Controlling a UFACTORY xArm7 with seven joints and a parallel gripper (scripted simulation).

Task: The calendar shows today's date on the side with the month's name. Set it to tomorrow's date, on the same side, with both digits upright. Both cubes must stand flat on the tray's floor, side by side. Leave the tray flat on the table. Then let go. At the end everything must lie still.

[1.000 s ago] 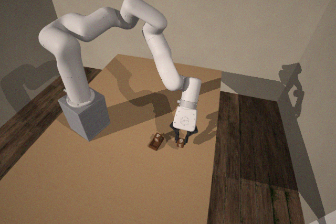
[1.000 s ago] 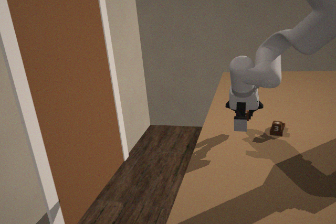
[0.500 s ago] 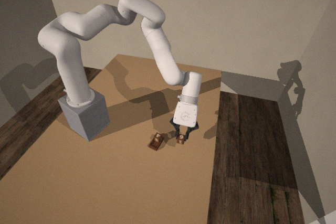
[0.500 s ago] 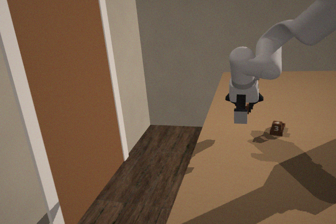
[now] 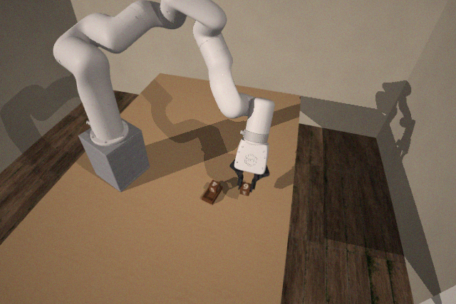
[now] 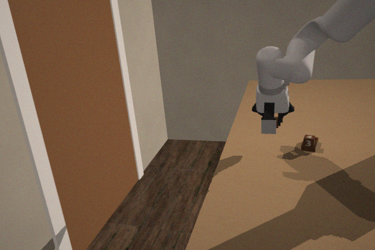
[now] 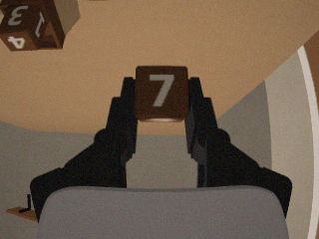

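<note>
Right now the digit cube is 20 mm below my hand and 10 mm to the right of it. Round my hand: brown calendar tray (120 mm behind, 90 mm below, 20 mm to the right).
</note>
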